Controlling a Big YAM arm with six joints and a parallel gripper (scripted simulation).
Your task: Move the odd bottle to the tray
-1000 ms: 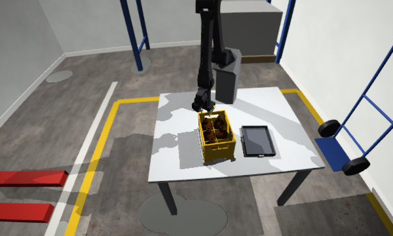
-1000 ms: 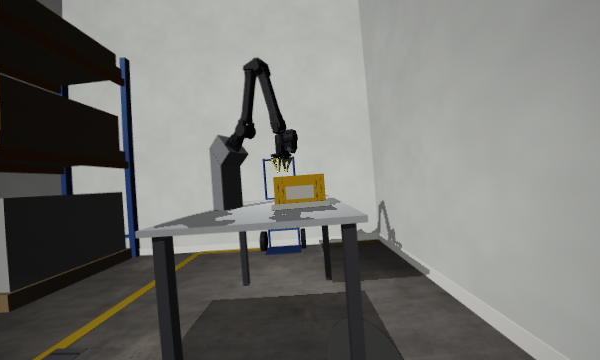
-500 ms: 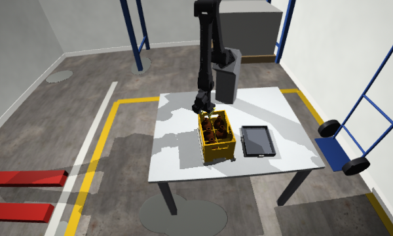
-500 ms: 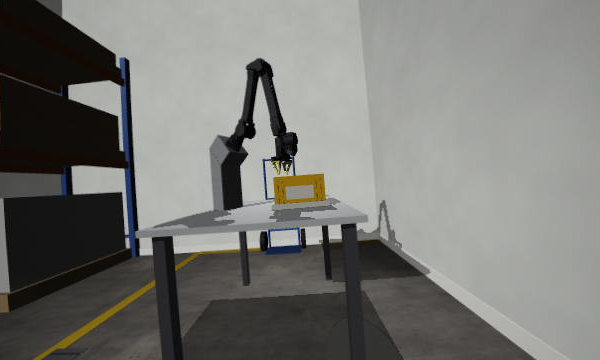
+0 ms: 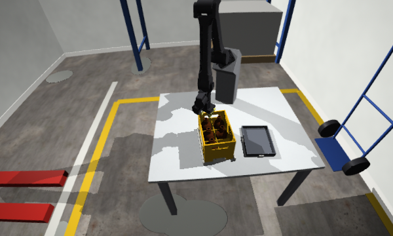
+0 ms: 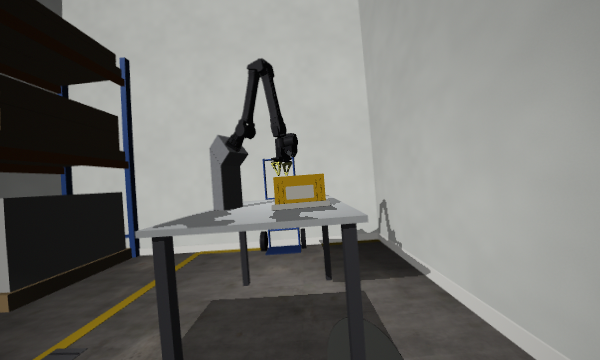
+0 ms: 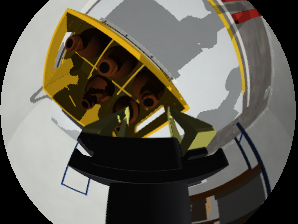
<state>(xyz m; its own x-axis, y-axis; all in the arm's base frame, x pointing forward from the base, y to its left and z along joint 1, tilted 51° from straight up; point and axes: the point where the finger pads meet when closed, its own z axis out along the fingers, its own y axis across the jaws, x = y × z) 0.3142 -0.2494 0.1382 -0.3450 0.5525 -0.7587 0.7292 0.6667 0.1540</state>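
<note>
The brown bottle is 30 mm ahead of my hand, 90 mm to the left of it and 100 mm below it. From my hand the other things lie so: dark tray (220 mm ahead, 280 mm to the left, 180 mm below); crate (100 mm ahead, 10 mm to the left, 110 mm below).
</note>
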